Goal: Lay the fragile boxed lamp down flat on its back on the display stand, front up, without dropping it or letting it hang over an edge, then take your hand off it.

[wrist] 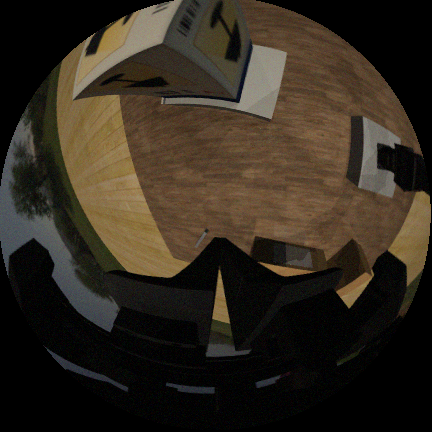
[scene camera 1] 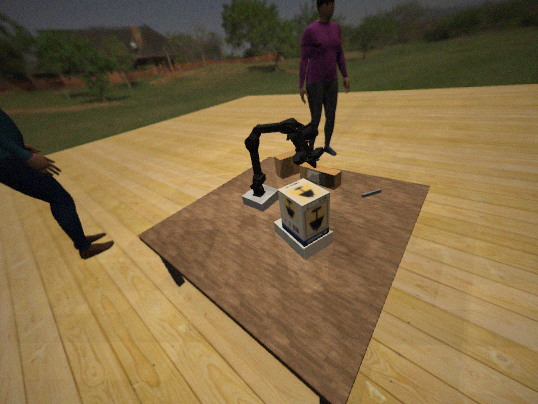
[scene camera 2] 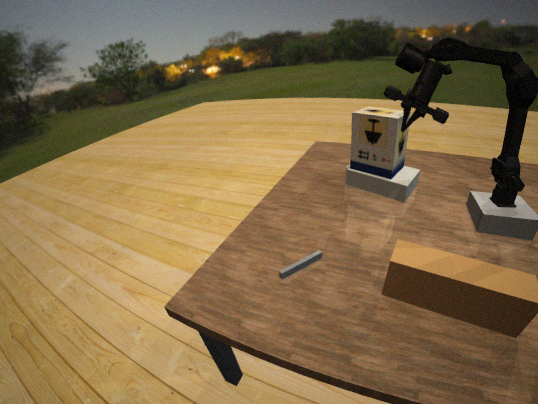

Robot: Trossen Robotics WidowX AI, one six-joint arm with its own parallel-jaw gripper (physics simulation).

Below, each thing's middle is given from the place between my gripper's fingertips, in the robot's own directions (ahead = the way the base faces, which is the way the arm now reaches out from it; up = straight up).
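The stand (scene camera 2: 399, 188) is what I measure my gripper from: my gripper is 23 cm to the left of the stand and 25 cm above it, while also being 1 cm short of it.
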